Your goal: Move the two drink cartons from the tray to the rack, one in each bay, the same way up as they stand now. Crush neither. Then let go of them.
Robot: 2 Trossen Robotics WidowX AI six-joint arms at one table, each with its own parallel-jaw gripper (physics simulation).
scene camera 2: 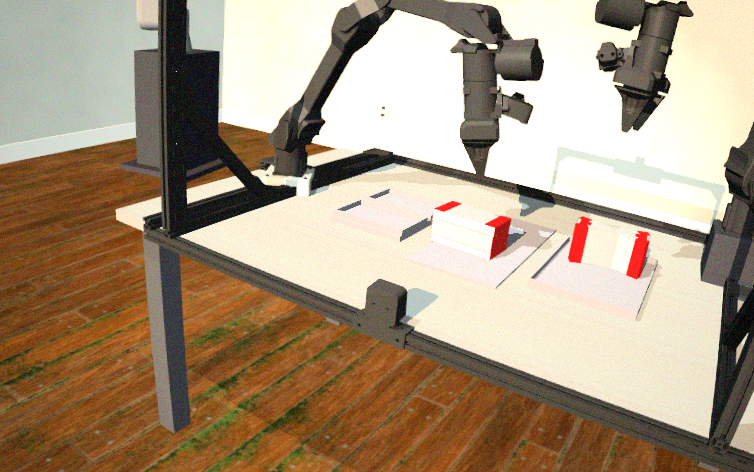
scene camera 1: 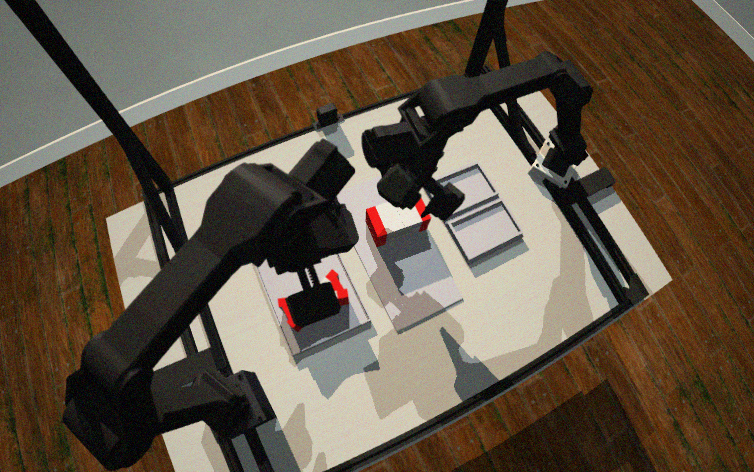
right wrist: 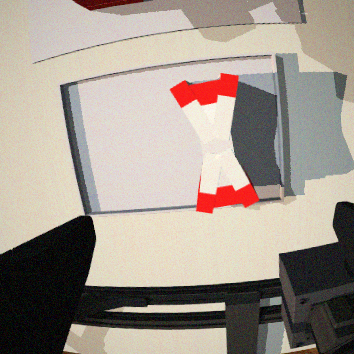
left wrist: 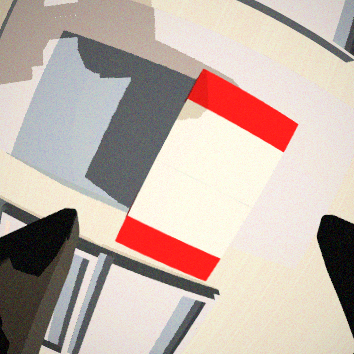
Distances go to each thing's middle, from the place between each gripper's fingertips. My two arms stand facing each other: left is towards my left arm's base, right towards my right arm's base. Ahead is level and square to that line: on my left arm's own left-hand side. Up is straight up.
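Scene:
Pale mat [scene camera 1: 409,276]: 250 mm below my right hand, 200 mm left of it.
Left hand: 140 mm above the mat, 30 mm short of it, 30 mm left of it.

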